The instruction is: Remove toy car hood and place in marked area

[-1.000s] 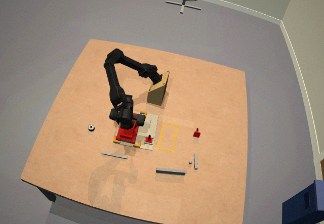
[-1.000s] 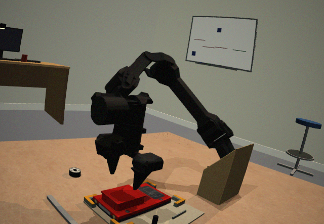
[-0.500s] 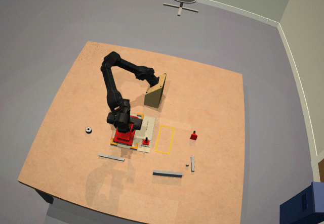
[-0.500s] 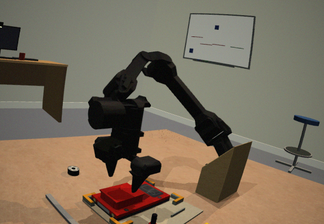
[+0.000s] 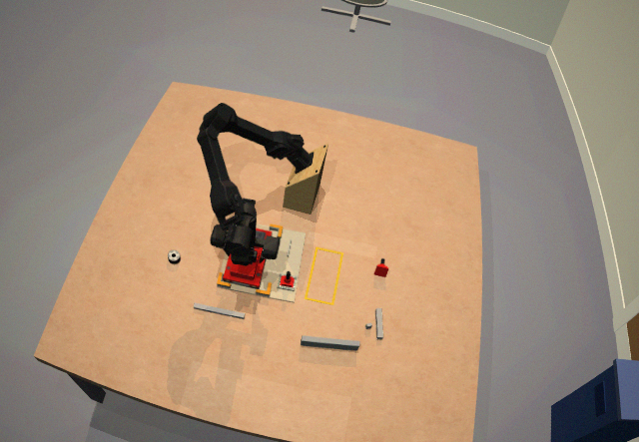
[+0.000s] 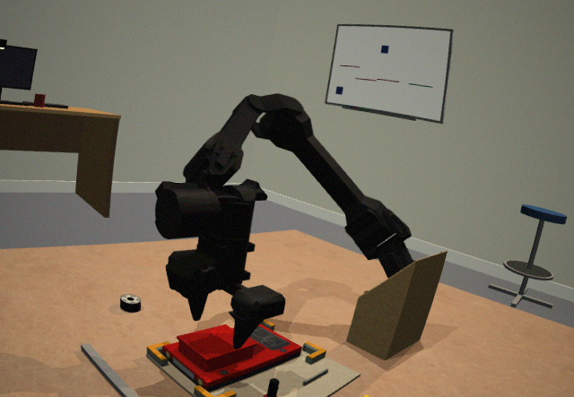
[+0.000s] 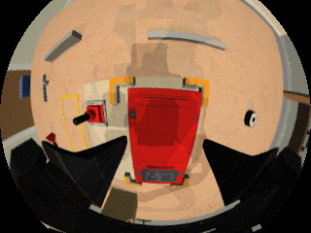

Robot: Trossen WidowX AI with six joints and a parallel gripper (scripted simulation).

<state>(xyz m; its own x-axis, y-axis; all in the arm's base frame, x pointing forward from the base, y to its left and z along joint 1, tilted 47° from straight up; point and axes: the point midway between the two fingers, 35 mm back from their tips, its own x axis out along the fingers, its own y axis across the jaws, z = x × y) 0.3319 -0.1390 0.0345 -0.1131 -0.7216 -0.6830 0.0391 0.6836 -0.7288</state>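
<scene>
Now: the red hood 2 cm below my gripper tip. Round my gripper tip: black wheel (1 cm ahead, 22 cm to the right, 5 cm below).
</scene>
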